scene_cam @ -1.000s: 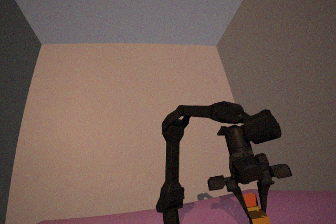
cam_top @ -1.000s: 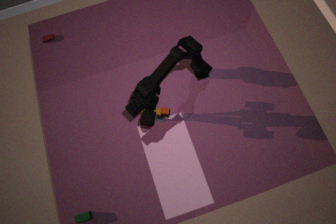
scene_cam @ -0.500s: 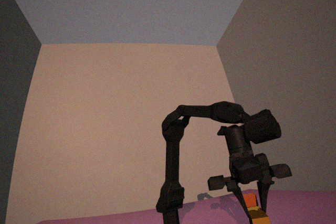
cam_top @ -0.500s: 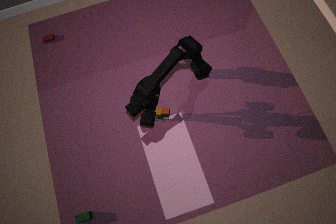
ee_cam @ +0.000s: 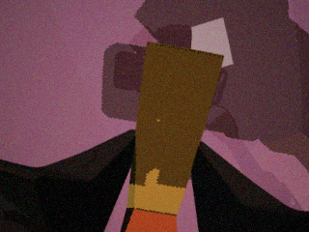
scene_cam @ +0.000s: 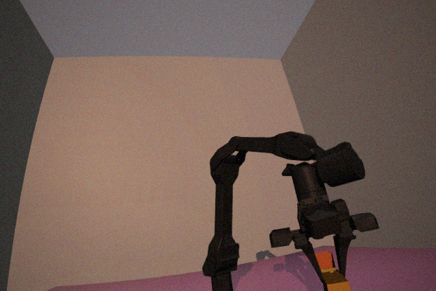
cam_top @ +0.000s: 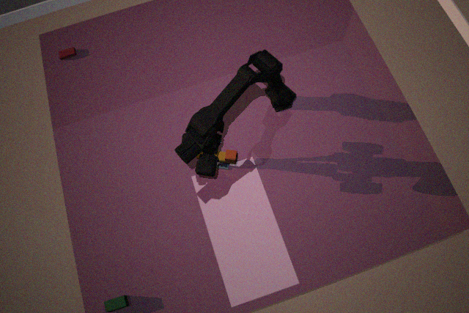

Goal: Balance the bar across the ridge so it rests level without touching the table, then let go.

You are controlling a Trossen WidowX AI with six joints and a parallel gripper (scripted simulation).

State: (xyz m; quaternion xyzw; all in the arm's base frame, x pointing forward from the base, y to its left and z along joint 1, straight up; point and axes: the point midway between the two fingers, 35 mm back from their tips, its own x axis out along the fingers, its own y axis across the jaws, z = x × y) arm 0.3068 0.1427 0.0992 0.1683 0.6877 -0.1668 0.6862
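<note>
Now: the bar 40 mm behind my gripper tip, 20 mm to the left of it and 10 mm above it. Also, from my gripper tip: green block 430 mm ahead, 360 mm to the left, 50 mm below; then red block 430 mm ahead, 640 mm to the right, 60 mm below.
</note>
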